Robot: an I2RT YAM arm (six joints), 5 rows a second.
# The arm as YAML. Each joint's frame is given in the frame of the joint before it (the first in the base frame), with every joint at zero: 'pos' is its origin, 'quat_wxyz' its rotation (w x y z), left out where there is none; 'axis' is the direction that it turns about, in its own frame. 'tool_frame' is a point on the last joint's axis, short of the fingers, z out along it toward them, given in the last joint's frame.
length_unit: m
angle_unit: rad
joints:
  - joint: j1
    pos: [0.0, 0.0, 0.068]
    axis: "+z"
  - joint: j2
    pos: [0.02, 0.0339, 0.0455]
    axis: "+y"
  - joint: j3
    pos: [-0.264, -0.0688, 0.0]
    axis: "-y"
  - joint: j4
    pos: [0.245, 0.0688, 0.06]
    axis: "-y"
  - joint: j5
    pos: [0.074, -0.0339, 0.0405]
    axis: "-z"
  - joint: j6
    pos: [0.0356, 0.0, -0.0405]
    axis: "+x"
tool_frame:
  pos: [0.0, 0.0, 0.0]
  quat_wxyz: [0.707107, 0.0, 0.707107, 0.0]
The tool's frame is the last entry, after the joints.
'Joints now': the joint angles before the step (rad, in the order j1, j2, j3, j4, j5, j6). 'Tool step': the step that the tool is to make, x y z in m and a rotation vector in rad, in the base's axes. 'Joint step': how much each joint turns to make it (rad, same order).
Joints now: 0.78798, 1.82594, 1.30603, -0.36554, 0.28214, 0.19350
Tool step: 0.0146, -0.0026, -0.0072, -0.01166, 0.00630, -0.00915
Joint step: -0.03089, 0.04155, 0.02649, 0.00792, -0.01063, -0.02013
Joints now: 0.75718, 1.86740, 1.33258, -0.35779, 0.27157, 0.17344
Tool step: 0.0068, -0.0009, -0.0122, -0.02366, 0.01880, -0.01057
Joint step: -0.01278, 0.03692, 0.00659, 0.00170, 0.00216, -0.00467
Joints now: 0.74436, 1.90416, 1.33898, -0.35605, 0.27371, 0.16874
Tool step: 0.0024, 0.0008, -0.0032, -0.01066, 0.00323, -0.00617
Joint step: -0.00192, 0.01468, 0.00908, -0.00399, 0.00708, -0.00001
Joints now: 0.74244, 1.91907, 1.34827, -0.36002, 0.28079, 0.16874
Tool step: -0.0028, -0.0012, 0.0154, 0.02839, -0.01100, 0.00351
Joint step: 0.00146, -0.03446, 0.01073, -0.01972, -0.01194, 0.00680
